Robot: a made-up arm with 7 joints.
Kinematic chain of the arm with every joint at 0, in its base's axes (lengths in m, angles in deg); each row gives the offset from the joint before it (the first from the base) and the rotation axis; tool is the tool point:
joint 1: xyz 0 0 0 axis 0 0.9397 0.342
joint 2: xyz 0 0 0 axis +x
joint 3: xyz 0 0 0 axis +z
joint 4: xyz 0.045 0 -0.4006 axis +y
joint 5: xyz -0.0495 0 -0.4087 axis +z
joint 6: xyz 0 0 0 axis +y
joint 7: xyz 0 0 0 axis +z
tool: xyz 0 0 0
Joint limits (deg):
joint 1: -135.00..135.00
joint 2: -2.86..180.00
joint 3: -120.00..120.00
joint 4: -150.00..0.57
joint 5: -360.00..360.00
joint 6: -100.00..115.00
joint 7: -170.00..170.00
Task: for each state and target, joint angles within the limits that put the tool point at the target. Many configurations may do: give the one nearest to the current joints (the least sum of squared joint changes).
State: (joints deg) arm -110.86 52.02 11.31 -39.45 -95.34 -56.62 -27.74
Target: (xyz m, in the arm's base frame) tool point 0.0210 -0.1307 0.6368
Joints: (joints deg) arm -133.73 34.99 -3.45 -87.39 -95.34 -56.62 -27.74
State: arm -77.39 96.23 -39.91 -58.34 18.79 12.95 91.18
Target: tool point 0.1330 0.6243 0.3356
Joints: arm -74.78 134.74 -70.95 -68.80 18.79 12.95 91.18
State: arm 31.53 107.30 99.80 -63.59 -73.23 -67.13 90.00
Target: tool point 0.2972 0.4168 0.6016
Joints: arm 38.22 130.15 95.76 -41.71 -73.23 -67.13 90.00
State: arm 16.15 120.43 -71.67 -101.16 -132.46 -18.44 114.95
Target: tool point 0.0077 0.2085 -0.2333
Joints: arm 16.91 117.42 -72.33 -148.15 -132.46 -18.44 114.95
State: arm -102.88 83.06 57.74 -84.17 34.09 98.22 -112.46
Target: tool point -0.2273 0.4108 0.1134
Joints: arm -114.77 76.85 81.22 -120.62 34.09 98.22 -112.46
